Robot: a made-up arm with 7 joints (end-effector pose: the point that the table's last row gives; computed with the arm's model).
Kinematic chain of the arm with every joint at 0, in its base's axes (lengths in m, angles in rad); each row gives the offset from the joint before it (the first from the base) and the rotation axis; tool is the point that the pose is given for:
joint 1: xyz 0 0 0.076 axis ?
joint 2: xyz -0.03 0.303 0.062 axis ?
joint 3: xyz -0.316 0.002 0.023 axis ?
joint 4: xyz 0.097 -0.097 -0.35 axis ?
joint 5: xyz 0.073 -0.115 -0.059 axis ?
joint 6: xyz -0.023 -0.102 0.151 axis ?
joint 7: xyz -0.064 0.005 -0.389 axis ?
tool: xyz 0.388 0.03 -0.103
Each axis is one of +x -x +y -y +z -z.
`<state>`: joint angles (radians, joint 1 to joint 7).
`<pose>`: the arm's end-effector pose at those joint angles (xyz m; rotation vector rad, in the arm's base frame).
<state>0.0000 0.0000 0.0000 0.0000 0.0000 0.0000 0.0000</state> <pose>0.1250 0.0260 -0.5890 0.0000 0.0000 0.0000</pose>
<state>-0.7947 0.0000 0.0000 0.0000 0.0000 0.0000 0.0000</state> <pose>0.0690 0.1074 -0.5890 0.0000 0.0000 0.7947</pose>
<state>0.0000 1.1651 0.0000 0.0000 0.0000 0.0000 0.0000</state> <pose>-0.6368 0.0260 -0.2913 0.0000 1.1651 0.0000</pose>
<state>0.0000 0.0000 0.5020 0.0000 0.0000 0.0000 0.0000</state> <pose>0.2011 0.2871 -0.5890 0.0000 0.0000 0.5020</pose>
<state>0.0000 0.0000 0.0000 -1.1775 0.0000 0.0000 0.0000</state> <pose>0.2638 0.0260 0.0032 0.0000 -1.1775 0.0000</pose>
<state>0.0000 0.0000 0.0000 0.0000 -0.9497 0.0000 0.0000</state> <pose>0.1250 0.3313 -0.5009 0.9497 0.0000 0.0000</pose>
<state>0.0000 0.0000 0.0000 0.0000 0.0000 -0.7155 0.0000</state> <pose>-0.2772 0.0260 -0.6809 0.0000 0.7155 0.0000</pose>
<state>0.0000 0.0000 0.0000 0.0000 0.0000 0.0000 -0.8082</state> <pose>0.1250 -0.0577 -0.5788 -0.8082 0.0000 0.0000</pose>
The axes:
joint 1: -z
joint 2: +y
joint 3: +z
joint 4: +y
joint 5: -x
joint 6: -y
joint 7: +x

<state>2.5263 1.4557 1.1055 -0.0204 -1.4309 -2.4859 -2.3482</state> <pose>0.3743 0.4836 0.1206 -0.4371 -1.6393 0.3434</pose>
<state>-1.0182 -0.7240 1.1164 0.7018 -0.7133 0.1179 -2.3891</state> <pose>-0.0583 0.6496 -0.4609 -1.6663 -1.9772 0.9752</pose>
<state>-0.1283 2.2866 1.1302 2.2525 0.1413 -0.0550 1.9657</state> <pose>-0.2101 -0.1161 0.6016 1.3057 -2.0498 0.5028</pose>
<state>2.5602 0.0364 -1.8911 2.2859 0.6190 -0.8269 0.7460</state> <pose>0.9217 -0.0918 0.1236 -2.4771 1.1715 -0.0833</pose>
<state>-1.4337 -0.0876 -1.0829 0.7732 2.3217 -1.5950 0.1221</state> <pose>-0.3977 -0.6319 0.1301 -2.2859 0.5540 -0.9096</pose>
